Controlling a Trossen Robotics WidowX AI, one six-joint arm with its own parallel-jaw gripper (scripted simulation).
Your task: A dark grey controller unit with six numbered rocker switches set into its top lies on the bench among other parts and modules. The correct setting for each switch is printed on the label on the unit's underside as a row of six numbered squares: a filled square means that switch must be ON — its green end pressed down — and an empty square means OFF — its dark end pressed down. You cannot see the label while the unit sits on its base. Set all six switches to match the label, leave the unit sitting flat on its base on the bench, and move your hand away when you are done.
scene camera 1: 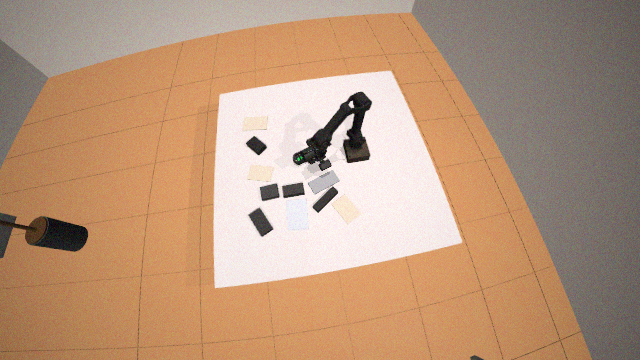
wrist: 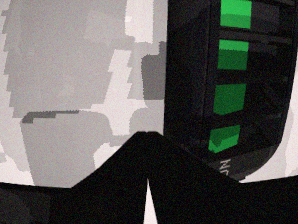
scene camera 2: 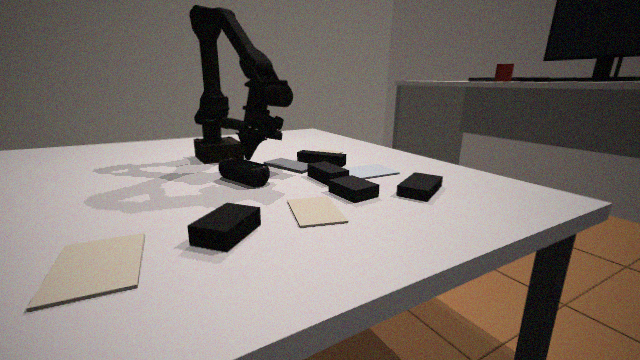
Labels:
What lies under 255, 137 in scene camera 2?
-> My gripper.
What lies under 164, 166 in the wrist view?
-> My gripper.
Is my gripper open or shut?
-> Shut.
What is my gripper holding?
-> Nothing.

